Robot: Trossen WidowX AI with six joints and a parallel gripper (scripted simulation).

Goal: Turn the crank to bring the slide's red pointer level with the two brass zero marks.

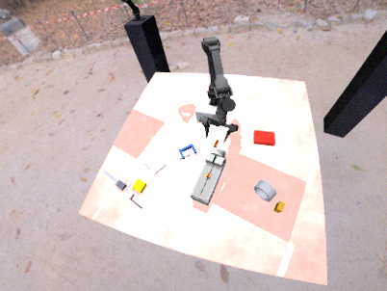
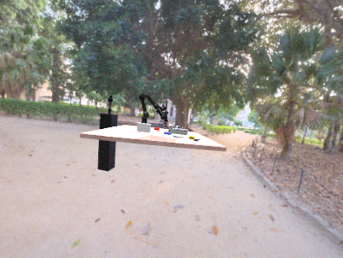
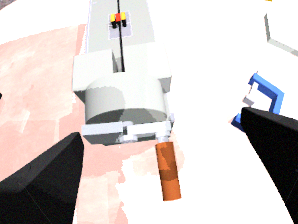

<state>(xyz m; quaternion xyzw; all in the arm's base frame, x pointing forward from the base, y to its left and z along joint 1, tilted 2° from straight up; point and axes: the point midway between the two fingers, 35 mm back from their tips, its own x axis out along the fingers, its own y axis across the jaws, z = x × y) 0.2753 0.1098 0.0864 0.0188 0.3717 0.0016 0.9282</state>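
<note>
Right now the crank handle is 20 mm behind my gripper tip and 70 mm below it. The rest, counted from my gripper tip: white tile 180 mm ahead, 310 mm to the right, 140 mm below; then red pointer 160 mm ahead, 20 mm to the left, 70 mm below; then red block 200 mm behind, 240 mm to the left, 140 mm below.
</note>
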